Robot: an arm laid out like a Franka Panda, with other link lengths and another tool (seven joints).
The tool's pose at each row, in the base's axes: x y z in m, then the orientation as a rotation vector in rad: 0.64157 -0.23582 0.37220 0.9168 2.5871 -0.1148; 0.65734 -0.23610 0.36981 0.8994 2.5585 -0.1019; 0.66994 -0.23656 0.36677 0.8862 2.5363 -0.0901; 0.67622 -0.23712 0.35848 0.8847 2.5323 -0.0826; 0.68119 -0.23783 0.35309 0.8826 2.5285 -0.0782; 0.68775 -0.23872 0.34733 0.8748 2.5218 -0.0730; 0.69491 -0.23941 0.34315 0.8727 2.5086 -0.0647; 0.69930 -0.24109 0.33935 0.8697 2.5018 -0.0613; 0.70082 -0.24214 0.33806 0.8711 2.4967 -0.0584; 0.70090 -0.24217 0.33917 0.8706 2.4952 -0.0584; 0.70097 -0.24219 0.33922 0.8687 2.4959 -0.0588; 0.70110 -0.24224 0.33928 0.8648 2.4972 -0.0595; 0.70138 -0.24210 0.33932 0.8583 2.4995 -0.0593; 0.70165 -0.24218 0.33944 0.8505 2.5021 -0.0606; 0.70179 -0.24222 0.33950 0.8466 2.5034 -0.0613
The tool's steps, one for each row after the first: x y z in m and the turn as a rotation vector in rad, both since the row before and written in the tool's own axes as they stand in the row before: -0.01042 0.00944 0.00754 -0.0197 -0.0284 -0.0018; -0.00783 0.00714 0.00748 -0.0165 -0.0215 -0.0010; -0.00107 0.00266 0.01001 -0.0064 -0.0025 0.0013; -0.00149 0.00195 0.00695 -0.0044 -0.0031 0.0003; -0.00251 0.00270 0.00797 -0.0071 -0.0072 -0.0026; -0.00346 0.00331 0.00680 -0.0093 -0.0108 0.0034; -0.00223 0.00086 0.00555 -0.0047 -0.0063 0.0003; -0.00104 -0.00008 0.00200 -0.0028 -0.0036 0.0027; -0.00059 0.00015 -0.00093 -0.0005 -0.0015 0.0000; -0.00008 0.00003 -0.00001 -0.0001 0.0000 -0.0015; -0.00014 0.00004 0.00001 -0.0003 0.0000 -0.0030; -0.00013 0.00028 0.00006 -0.0013 0.0004 -0.0049; -0.00028 0.00011 0.00003 -0.0006 0.0000 -0.0061; -0.00015 0.00006 0.00002 -0.0003 0.0000 -0.0030
